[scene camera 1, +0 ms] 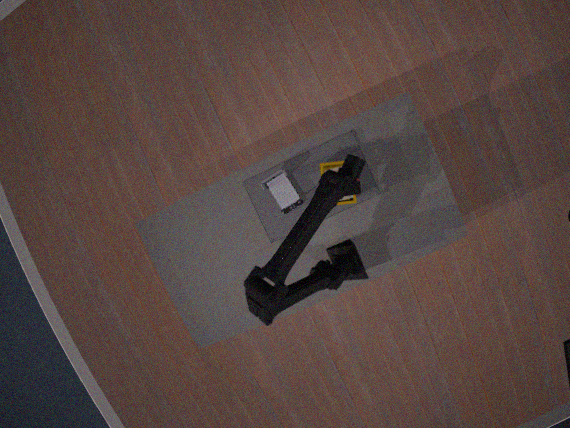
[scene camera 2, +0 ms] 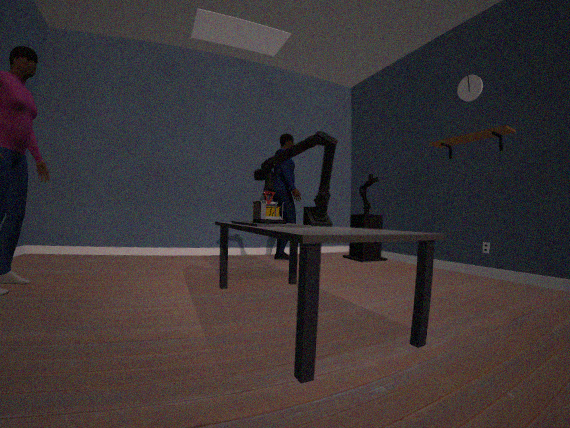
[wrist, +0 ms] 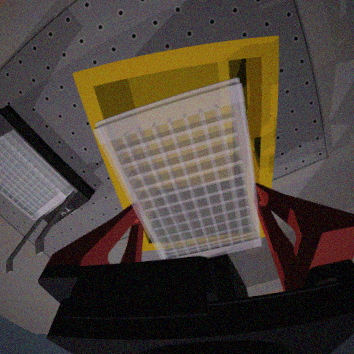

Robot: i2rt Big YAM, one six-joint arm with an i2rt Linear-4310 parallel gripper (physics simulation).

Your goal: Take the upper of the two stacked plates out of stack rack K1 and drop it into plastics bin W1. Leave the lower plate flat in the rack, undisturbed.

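Frame: origin at the arm's base, x down, y ahead, z right, level; centimetres.
Seen in the pictures: gripper, between the fingertips: (scene camera 2: pixel 268 204) (wrist: pixel 195 198); arm's base, origin of its link: (scene camera 1: pixel 346 263) (scene camera 2: pixel 318 215).
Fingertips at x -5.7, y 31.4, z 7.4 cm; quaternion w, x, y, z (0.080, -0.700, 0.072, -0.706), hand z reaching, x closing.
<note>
Pixels of each thing's middle, then the offset from my fingertips to it. Level surfaces: height alone.
- upper plate, middle of its body: (wrist: pixel 192 193) dx -0.7, dy +1.0, dz +0.1 cm
- yellow plastics bin W1, middle of its body: (wrist: pixel 188 147) (scene camera 1: pixel 336 183) (scene camera 2: pixel 265 214) dx +6.5, dy +1.4, dz +0.3 cm
- lower plate, middle of its body: (wrist: pixel 15 174) (scene camera 1: pixel 282 191) dx +8.3, dy +6.3, dz -21.7 cm
- stack rack K1, middle of its body: (wrist: pixel 5 190) (scene camera 1: pixel 283 192) (scene camera 2: pixel 269 212) dx +5.5, dy +5.6, dz -21.6 cm
- grey table, height of its surface: dx +12.8 cm
My gripper (scene camera 2: pixel 269 196) (wrist: pixel 195 198) has red fingers shut on the long sides of a clear gridded plate, the upper plate (wrist: pixel 185 170). The plate is held over the opening of the yellow plastics bin W1 (scene camera 1: pixel 332 165) (wrist: pixel 175 55), tilted and turned slightly against the rim in the wrist view. The arm hides much of the bin in the first scene view. The lower plate (scene camera 1: pixel 283 191) (wrist: pixel 30 175) lies flat in the stack rack K1 (wrist: pixel 47 150), left of the bin. The exact height of the held plate above the bin is hard to tell.
Rack and bin stand on a dark perforated board (scene camera 1: pixel 312 150) (wrist: pixel 300 100) on the grey table (scene camera 1: pixel 200 240) (scene camera 2: pixel 370 232). Thin dark prongs (wrist: pixel 25 245) stick out at the rack's near end. Two people (scene camera 2: pixel 17 120) (scene camera 2: pixel 286 175) stand in the room.
</note>
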